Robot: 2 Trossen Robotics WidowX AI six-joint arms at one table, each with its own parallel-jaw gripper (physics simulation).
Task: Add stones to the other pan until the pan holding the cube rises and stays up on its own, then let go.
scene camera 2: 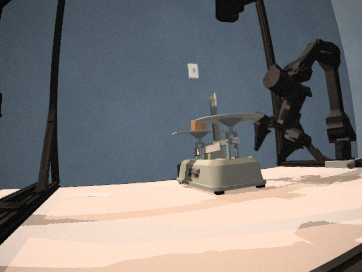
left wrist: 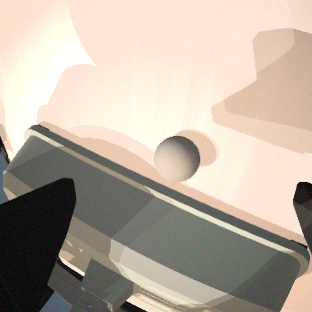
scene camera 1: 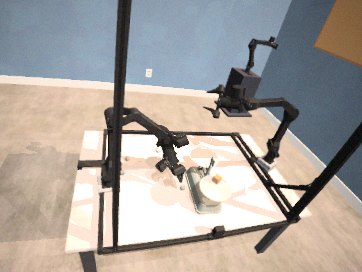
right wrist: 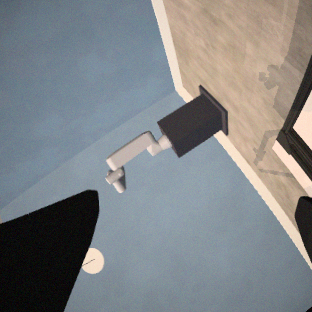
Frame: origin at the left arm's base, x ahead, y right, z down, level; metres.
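Where they show: left gripper, fingertip midpoint: (scene camera 2: 266, 157) (left wrist: 189, 192) (scene camera 1: 177, 178); right gripper, fingertip midpoint: (scene camera 1: 204, 99) (right wrist: 202, 206); left arm's base, link origin: (scene camera 2: 343, 159) (scene camera 1: 108, 182); right arm's base, link origin: (scene camera 1: 268, 160).
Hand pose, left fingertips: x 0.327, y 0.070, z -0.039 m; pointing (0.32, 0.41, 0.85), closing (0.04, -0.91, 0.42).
Note:
Things, the pixels of their centre, and the offset from my left fingertips.
- orange cube, body centre: (scene camera 2: 198, 125) (scene camera 1: 216, 179) dx +0.133, dy +0.115, dz -0.099 m
- lower pan, body centre: (scene camera 2: 199, 132) (scene camera 1: 215, 187) dx +0.113, dy +0.150, dz -0.083 m
- grey-green balance scale, body centre: (scene camera 2: 213, 139) (scene camera 1: 207, 176) dx +0.128, dy +0.057, dz -0.056 m
- round grey stone, body centre: (left wrist: 176, 158) (scene camera 1: 182, 187) dx +0.029, dy +0.025, dz +0.046 m
The orange cube (scene camera 1: 217, 178) (scene camera 2: 197, 125) rests on the lower pan (scene camera 1: 215, 192) (scene camera 2: 181, 133) of the grey-green balance scale (scene camera 1: 202, 206) (scene camera 2: 225, 174) (left wrist: 200, 225). The other pan (scene camera 2: 227, 118) stands higher. A round grey stone (scene camera 1: 182, 188) (left wrist: 177, 158) lies on the table beside the scale's base. My left gripper (scene camera 1: 171, 175) (left wrist: 189, 192) is open and points down at the scale's side, its fingers either side of the stone in the left wrist view, with nothing between them. My right gripper (scene camera 1: 207, 100) (right wrist: 202, 206) is open and empty, high beyond the table.
Other small stones (scene camera 1: 126, 158) (scene camera 1: 123, 172) (scene camera 1: 158, 150) lie on the table toward the left arm. Black frame bars (scene camera 1: 165, 244) edge the table, and an upright post (scene camera 1: 119, 125) stands at the left. A dark pedestal (scene camera 1: 245, 80) (right wrist: 192, 125) with another arm stands beyond the table.

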